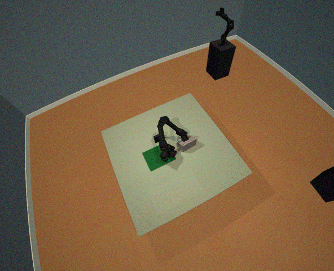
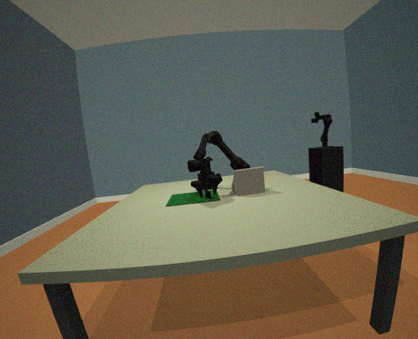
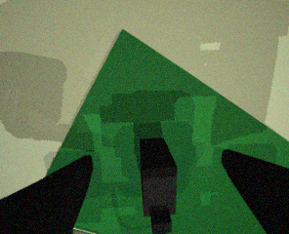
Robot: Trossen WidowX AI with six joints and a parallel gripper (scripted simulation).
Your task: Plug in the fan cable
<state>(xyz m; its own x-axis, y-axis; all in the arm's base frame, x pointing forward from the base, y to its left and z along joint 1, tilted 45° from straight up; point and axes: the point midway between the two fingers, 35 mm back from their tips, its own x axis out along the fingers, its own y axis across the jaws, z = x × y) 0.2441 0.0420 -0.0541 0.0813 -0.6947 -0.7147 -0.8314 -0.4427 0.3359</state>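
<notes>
My gripper tip is now 1 cm to the left of the dark fan plug and 1 cm below it. From my gripper tip the other things lie so: white header (11 cm to the right, 2 cm below); green board (9 cm ahead, 6 cm to the right, 3 cm below); black fan (23 cm to the right, 4 cm above).
</notes>
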